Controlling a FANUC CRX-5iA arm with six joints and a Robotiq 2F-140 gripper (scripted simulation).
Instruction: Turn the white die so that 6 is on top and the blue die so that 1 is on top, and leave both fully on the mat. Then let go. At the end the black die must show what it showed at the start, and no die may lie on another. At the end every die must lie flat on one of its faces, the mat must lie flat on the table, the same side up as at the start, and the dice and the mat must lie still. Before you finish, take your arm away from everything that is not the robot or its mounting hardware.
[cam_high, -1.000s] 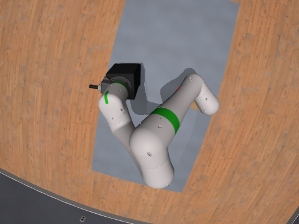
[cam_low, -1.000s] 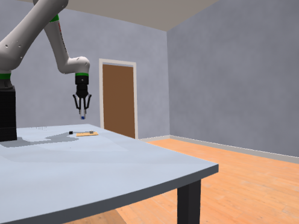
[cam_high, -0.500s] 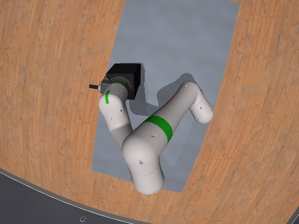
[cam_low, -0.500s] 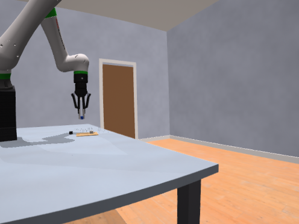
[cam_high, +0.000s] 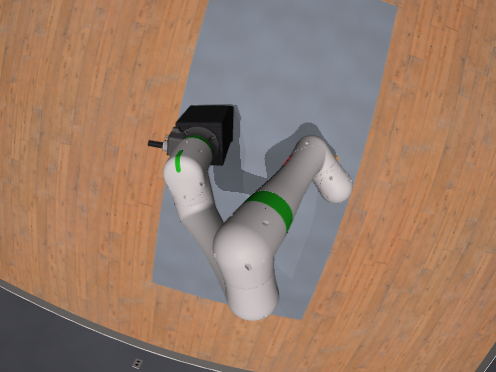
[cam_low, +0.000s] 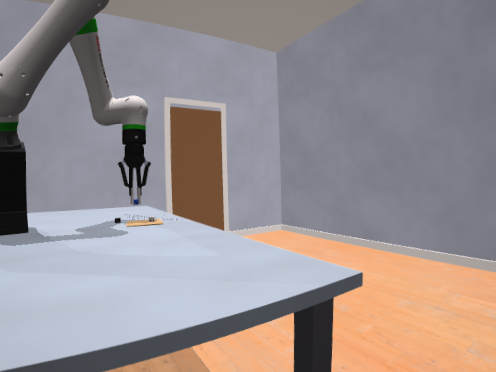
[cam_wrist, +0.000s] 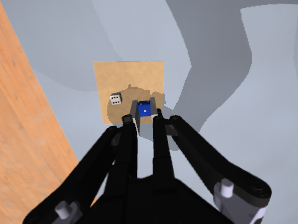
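My gripper is now 11 cm above the tan mat and 3 cm short of it. The rest, counted from my hand: blue die: 2 cm below; then black die: 10 cm below, 8 cm to the left, 6 cm behind; then white die: 10 cm below, 6 cm ahead, 1 cm to the right.
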